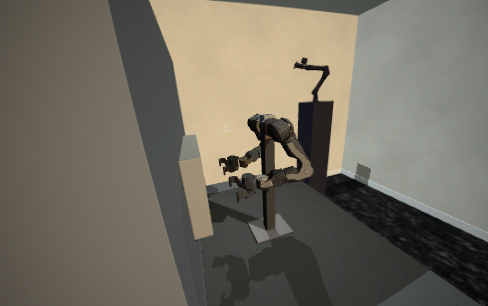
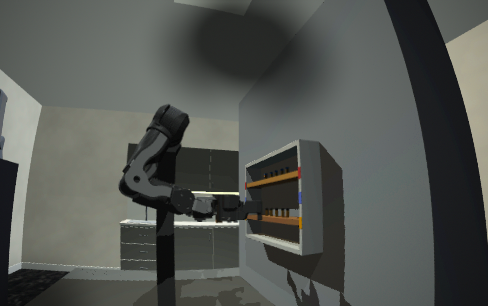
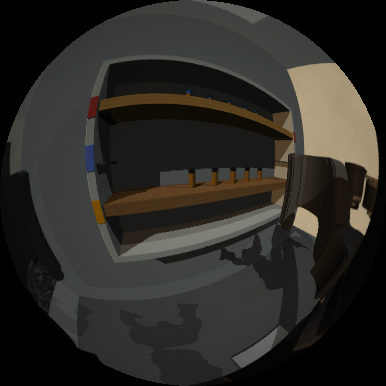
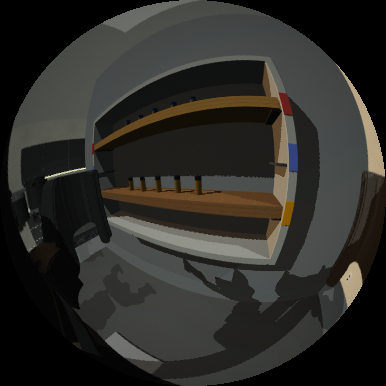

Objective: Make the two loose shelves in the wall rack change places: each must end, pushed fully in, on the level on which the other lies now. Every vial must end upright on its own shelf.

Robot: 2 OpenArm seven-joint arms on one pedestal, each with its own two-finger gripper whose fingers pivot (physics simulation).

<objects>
The same spot on a rack case: (image 4: 250, 248) is (image 2: 299, 247).
</objects>
